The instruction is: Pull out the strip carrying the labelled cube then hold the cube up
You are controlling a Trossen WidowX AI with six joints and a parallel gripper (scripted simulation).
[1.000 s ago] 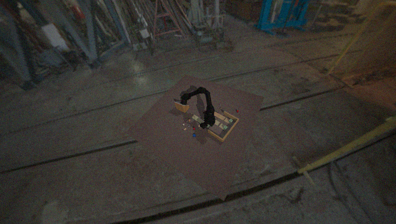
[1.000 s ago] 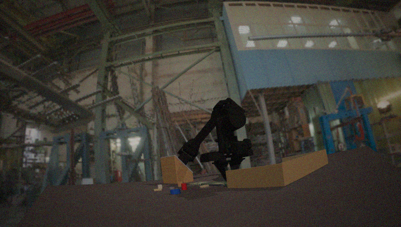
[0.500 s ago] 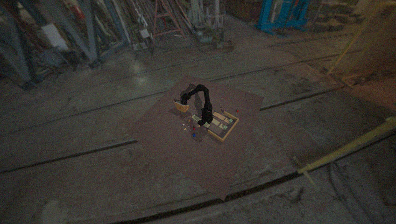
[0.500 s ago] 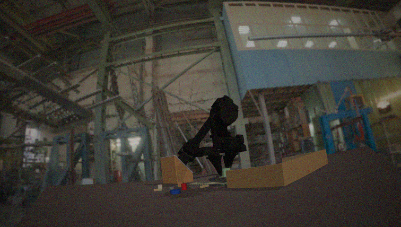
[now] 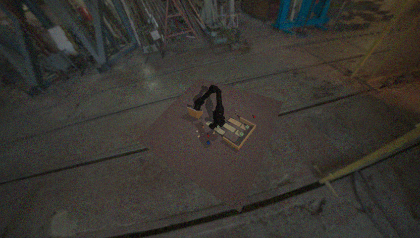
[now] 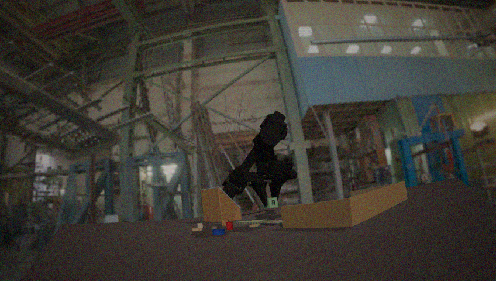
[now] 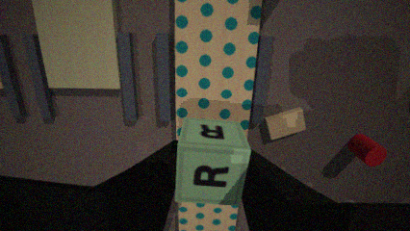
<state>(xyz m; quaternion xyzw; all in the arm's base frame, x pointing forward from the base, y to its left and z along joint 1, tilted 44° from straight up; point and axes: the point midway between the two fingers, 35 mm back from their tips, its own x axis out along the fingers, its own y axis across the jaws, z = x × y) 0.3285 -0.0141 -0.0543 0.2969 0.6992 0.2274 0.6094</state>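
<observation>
Right now my gripper tip is 10 cm short of the pale plain strip, 8 cm to the right of it and 5 cm above it. Round my gripper tip: blue piece (2 cm ahead, 19 cm to the right, 5 cm below); then cream piece (17 cm behind, 15 cm to the right, 5 cm below).
</observation>
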